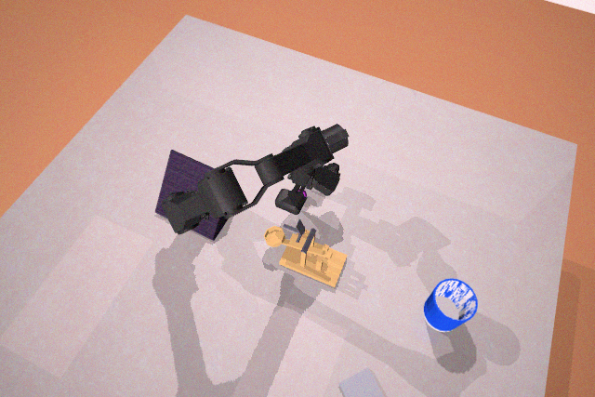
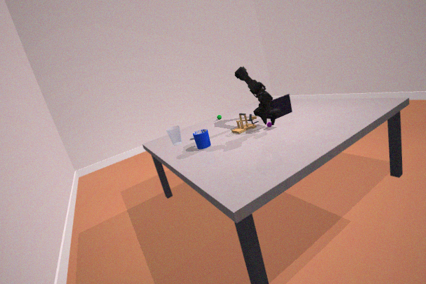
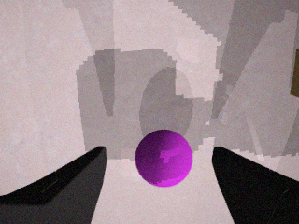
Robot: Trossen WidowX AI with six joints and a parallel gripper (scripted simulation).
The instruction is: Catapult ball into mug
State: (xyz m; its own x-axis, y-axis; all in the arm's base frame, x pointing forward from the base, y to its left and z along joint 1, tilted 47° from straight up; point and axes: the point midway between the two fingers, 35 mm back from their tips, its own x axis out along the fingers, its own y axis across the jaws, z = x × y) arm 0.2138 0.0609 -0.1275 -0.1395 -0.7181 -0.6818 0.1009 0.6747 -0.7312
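The wooden catapult lies 50 mm ahead of my gripper tip, 130 mm to the right of it and 40 mm above it. Round my gripper tip: purple ball right at my gripper tip; then blue mug 390 mm ahead, 180 mm to the right, 10 mm above; then grey flat piece 280 mm ahead, 410 mm to the right, 10 mm below.
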